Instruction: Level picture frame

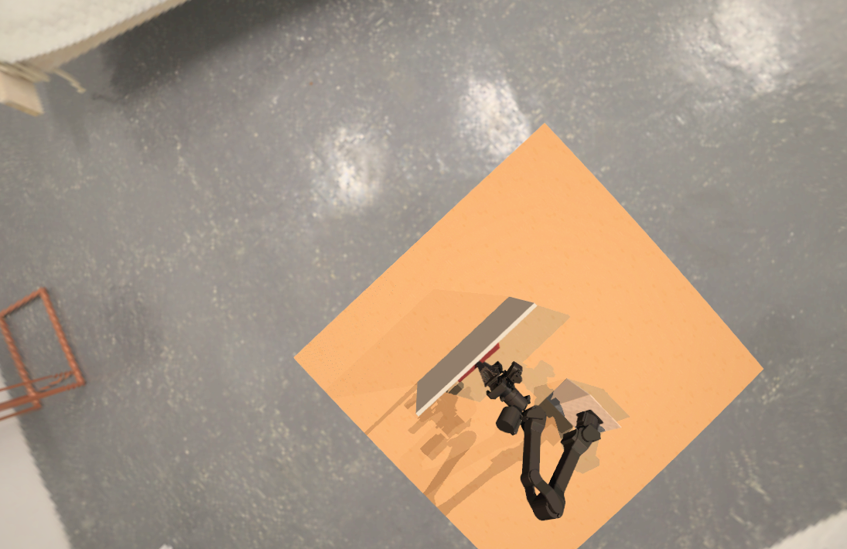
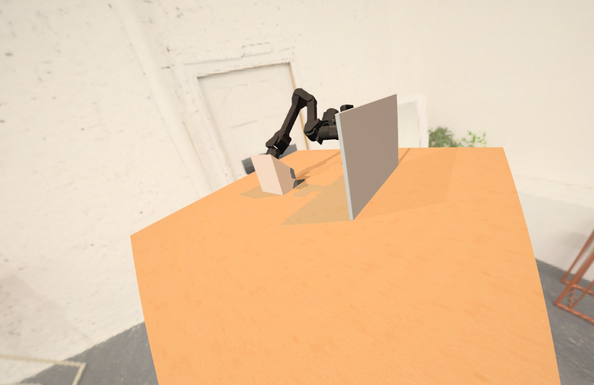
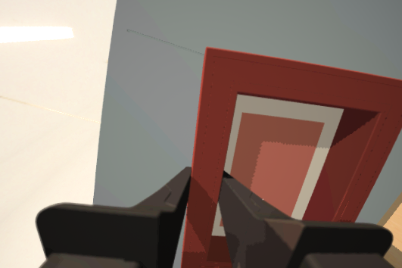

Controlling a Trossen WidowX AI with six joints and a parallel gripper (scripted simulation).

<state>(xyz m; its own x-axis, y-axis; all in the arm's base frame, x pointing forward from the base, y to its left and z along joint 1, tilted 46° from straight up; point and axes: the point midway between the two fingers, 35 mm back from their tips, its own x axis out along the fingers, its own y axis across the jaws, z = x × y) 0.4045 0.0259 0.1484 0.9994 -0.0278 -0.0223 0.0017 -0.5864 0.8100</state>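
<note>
My gripper tip is now 50 mm above the dark red picture frame and 10 mm to the left of it. The rest, counted from my gripper tip: grey wall panel (70 mm below, 20 mm ahead).
</note>
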